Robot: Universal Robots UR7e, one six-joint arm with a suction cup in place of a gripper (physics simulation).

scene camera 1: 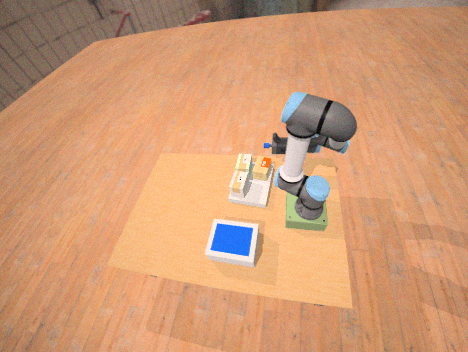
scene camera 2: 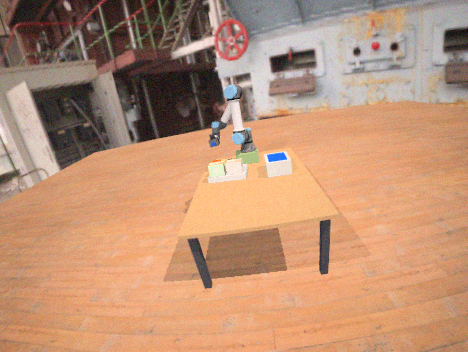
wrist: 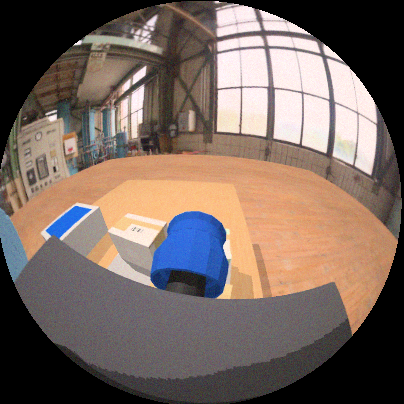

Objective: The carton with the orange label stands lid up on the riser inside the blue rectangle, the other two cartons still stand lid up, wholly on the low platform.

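Observation:
The carton with the orange label [scene camera 1: 260, 170] stands lid up at the back right of the low platform [scene camera 1: 256, 194] [scene camera 2: 227, 178] [wrist: 120, 271]. The green-edged carton [scene camera 1: 243, 163] [scene camera 2: 216, 170] and the white-edged carton [scene camera 1: 240, 184] [scene camera 2: 234, 167] [wrist: 136, 242] stand lid up on it too. The white riser [scene camera 1: 254, 241] [scene camera 2: 279, 169] [wrist: 90, 233] bears the blue rectangle [scene camera 1: 232, 239] [scene camera 2: 277, 157] [wrist: 70, 221], with no carton on it. My gripper, a blue suction cup [scene camera 1: 266, 145] [scene camera 2: 213, 144] [wrist: 191, 245], is open, off and bare, above and behind the cartons. In the wrist view it hides part of the platform.
The arm's green base block [scene camera 1: 306, 220] [scene camera 2: 247, 157] stands on the wooden table [scene camera 1: 170, 225] [scene camera 2: 260, 205] [wrist: 200, 197], right of the low platform in the first scene view. The riser stands in front of the platform there, with a gap between them.

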